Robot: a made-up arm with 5 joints. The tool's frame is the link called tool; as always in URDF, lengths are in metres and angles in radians.
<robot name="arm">
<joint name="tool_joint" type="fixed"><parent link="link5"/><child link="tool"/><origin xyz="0 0 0" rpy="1.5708 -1.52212 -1.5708"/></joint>
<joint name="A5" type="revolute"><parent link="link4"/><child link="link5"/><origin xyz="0.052 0.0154 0" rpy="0 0 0"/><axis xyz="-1 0 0"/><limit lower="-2.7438" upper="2.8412" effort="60" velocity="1.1"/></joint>
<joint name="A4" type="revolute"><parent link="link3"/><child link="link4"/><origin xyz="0.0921 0 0.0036" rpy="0 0 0"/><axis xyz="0 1 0"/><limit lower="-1.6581" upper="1.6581" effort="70" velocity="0.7"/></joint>
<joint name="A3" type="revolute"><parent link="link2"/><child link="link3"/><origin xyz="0.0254 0 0.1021" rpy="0 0 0"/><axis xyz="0 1 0"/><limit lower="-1.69" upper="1.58" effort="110" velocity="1.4"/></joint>
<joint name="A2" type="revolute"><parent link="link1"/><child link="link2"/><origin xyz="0.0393 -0.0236 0.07" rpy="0 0 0"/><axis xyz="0 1 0"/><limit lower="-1.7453" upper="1.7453" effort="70" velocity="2.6"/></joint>
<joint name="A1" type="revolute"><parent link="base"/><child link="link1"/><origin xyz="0.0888 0 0.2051" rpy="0 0 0"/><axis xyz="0 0 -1"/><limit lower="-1.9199" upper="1.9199" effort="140" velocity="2.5"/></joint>
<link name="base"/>
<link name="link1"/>
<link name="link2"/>
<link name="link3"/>
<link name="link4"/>
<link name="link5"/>
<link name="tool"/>
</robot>
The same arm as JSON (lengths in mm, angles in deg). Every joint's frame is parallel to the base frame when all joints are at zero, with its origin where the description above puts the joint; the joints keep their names.
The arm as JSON. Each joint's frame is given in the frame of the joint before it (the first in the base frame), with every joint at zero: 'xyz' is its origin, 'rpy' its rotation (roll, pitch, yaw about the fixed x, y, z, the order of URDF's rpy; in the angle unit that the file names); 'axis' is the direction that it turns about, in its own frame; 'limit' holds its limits. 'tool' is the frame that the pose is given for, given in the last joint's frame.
{"units": {"length": "mm", "angle": "deg"}, "joints": [
  {"name": "A1", "type": "revolute", "origin": {"xyz": [88.8, 0.0, 205.1], "rpy": [0.0, 0.0, 0.0]}, "axis": [0.0, 0.0, -1.0], "limit": {"lower": -110.0, "upper": 110.0}},
  {"name": "A2", "type": "revolute", "origin": {"xyz": [39.3, -23.6, 70.0], "rpy": [0.0, 0.0, 0.0]}, "axis": [0.0, 1.0, 0.0], "limit": {"lower": -100.0, "upper": 100.0}},
  {"name": "A3", "type": "revolute", "origin": {"xyz": [25.4, 0.0, 102.1], "rpy": [0.0, 0.0, 0.0]}, "axis": [0.0, 1.0, 0.0], "limit": {"lower": -96.83, "upper": 90.53}},
  {"name": "A4", "type": "revolute", "origin": {"xyz": [92.1, 0.0, 3.6], "rpy": [0.0, 0.0, 0.0]}, "axis": [0.0, 1.0, 0.0], "limit": {"lower": -95.0, "upper": 95.0}},
  {"name": "A5", "type": "revolute", "origin": {"xyz": [52.0, 15.4, 0.0], "rpy": [0.0, 0.0, 0.0]}, "axis": [-1.0, 0.0, 0.0], "limit": {"lower": -157.21, "upper": 162.79}}
], "tool": {"origin": {"xyz": [0.0, 0.0, 0.0], "rpy": [90.0, -87.21, -90.0]}}}

